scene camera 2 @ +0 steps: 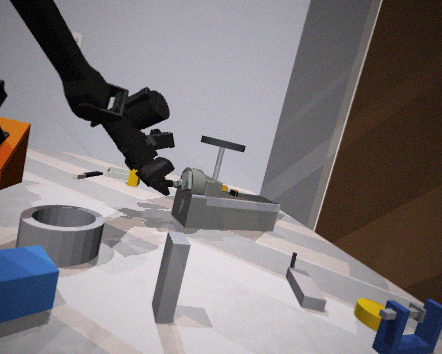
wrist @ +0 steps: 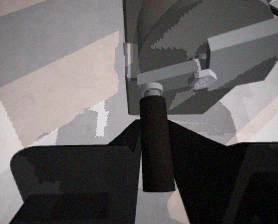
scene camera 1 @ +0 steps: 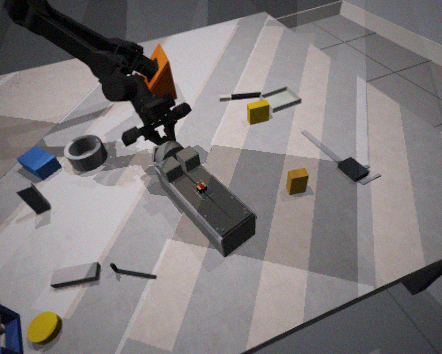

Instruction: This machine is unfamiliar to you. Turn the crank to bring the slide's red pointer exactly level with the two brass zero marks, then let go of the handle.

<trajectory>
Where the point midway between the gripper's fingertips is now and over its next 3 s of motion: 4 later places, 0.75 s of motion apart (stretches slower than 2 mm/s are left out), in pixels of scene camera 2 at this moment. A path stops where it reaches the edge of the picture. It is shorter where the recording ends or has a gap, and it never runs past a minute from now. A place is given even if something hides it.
My gripper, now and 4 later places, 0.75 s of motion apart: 166,193; 166,195; 166,199; 167,202; 168,204
</trajectory>
